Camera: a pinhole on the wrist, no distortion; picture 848 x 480 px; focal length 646.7 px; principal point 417.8 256.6 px. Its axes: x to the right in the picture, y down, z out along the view. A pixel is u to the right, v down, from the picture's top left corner.
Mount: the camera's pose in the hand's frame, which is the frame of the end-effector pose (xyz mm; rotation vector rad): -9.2 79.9 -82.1 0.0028 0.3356 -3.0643
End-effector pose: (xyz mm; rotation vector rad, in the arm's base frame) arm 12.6 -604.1 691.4 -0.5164 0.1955 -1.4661
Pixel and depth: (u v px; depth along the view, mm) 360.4 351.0 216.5
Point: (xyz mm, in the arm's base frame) 70.0 -590.4 799.7
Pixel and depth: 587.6 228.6 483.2
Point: 156.9 -388.7 1016.5
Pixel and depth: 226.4 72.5 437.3
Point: 288.7 -634.4 988.1
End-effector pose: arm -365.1 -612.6 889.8 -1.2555 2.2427 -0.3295
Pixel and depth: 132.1 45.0 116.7
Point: -426.5 -594.0 799.4
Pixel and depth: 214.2 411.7 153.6
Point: -358.1 -637.7 819.8
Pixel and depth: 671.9 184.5 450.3
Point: -94.2 -425.7 641.6
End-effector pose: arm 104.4 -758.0 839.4 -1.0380 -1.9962 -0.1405
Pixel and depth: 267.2 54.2 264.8
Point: 42.2 -571.5 724.7
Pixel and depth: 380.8 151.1 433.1
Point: -87.0 -553.9 611.4
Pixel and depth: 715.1 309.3 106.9
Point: 140.4 -755.0 772.8
